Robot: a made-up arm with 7 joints. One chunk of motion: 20 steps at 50 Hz.
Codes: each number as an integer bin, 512 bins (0 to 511) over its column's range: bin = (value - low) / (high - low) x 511, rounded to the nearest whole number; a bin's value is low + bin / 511 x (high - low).
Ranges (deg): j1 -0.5..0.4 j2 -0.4..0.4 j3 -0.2..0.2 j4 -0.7..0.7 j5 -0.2..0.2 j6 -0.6..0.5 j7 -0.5..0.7
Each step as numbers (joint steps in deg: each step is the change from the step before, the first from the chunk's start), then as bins.
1 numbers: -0.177 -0.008 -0.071 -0.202 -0.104 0.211 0.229
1 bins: 183 250 165 182 123 377 310
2 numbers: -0.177 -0.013 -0.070 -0.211 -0.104 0.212 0.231
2 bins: 183 247 166 178 123 377 311
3 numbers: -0.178 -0.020 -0.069 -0.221 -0.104 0.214 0.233
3 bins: 183 243 167 175 123 378 312
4 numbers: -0.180 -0.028 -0.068 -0.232 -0.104 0.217 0.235
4 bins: 182 238 169 171 123 380 313
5 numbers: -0.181 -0.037 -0.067 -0.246 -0.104 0.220 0.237
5 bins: 181 232 170 166 123 381 314
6 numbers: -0.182 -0.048 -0.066 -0.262 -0.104 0.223 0.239
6 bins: 181 225 171 160 123 382 315
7 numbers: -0.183 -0.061 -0.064 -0.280 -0.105 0.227 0.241
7 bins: 180 217 174 153 121 384 316
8 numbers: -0.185 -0.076 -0.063 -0.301 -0.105 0.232 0.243
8 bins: 179 207 175 146 121 387 316
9 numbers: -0.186 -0.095 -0.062 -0.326 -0.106 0.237 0.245
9 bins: 178 195 176 137 120 389 317
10 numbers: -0.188 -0.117 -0.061 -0.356 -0.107 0.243 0.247
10 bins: 177 181 178 126 119 392 318
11 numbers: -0.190 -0.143 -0.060 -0.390 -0.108 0.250 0.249
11 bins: 176 164 179 113 118 395 319
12 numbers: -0.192 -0.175 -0.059 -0.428 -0.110 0.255 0.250
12 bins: 175 144 180 99 115 397 319
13 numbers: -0.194 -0.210 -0.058 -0.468 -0.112 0.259 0.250
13 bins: 174 121 181 85 112 399 319
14 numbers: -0.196 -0.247 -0.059 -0.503 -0.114 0.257 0.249
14 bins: 173 98 180 72 110 398 319
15 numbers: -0.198 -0.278 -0.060 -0.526 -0.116 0.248 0.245
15 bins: 171 78 179 64 107 394 317
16 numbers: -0.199 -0.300 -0.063 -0.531 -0.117 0.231 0.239
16 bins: 171 64 175 62 106 386 315
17 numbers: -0.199 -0.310 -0.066 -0.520 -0.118 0.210 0.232
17 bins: 171 57 171 66 105 376 312
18 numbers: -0.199 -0.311 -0.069 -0.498 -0.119 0.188 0.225
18 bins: 171 57 167 74 103 366 309
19 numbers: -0.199 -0.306 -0.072 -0.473 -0.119 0.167 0.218
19 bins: 171 60 164 83 103 356 306
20 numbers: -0.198 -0.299 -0.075 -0.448 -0.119 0.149 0.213
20 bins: 171 65 160 92 103 348 304
